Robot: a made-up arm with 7 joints.
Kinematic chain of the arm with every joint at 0, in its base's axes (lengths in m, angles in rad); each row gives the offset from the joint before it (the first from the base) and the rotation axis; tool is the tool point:
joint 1: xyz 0 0 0.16 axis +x
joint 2: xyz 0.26 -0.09 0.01 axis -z
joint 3: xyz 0 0.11 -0.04 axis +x
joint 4: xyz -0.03 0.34 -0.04 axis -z
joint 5: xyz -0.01 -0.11 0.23 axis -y
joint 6: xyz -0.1 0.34 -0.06 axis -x
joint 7: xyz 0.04 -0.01 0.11 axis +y
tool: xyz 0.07 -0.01 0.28
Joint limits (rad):
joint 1: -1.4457..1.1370
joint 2: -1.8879..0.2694
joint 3: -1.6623..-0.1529
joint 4: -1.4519..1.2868
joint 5: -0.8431..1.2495
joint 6: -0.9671..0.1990
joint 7: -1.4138..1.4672
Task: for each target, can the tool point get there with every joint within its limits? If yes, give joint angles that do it. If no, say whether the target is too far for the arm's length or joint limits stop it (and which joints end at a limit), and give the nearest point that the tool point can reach.
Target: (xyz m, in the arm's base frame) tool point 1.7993 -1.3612 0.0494
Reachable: no: too far | nearest point 0.6497 -0.5760 -0.1179 | short by 1.402 m
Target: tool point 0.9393 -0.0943 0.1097
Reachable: no: joint limits stop it (at a limit: joint 1, joint 2, joint 5, joint 6) | nearest point 0.6909 -0.1093 -0.0696 | short by 0.307 m
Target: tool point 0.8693 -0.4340 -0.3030
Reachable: no: joint limits stop it (at a limit: joint 1, joint 2, joint 5, joint 6) | nearest point 0.7203 -0.3885 -0.2808 | short by 0.157 m
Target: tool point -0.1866 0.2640 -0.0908
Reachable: yes | joints -0.8590 -1.0635 -0.5254 0.1803 0.0344 -0.5729 0.9487
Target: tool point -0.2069 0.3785 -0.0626
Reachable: yes | joints -0.7523 -0.9738 -0.3756 0.0650 0.2518 -0.3653 1.1519
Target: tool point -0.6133 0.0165 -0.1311
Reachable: yes | joints 0.3514 -1.4726 -0.6893 0.9388 0.7428 -0.0314 -0.6995
